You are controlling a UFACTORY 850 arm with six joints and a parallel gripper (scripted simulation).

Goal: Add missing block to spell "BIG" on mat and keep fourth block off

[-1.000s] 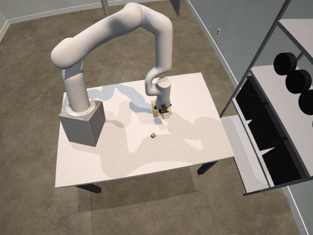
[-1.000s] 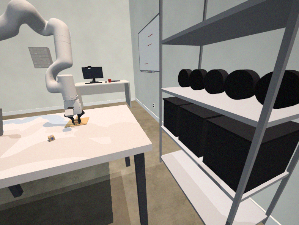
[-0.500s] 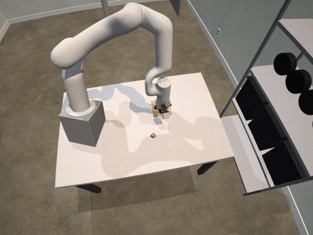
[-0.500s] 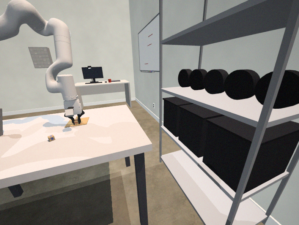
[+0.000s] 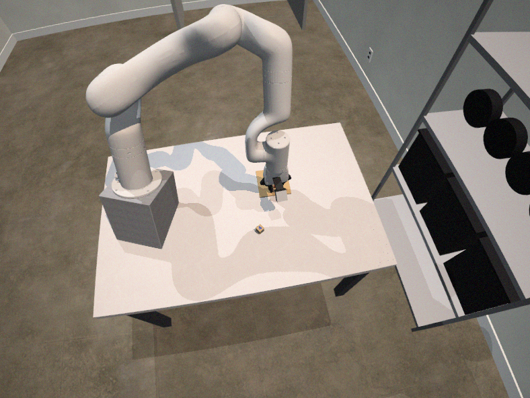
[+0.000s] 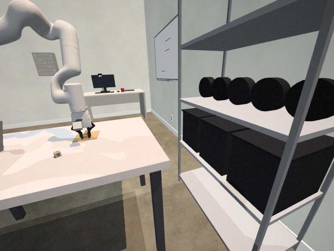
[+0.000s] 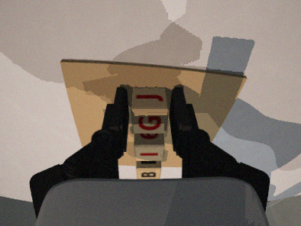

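Right now the tan mat is 4 cm to the left of my hand, 2 cm below it and 1 cm behind it.
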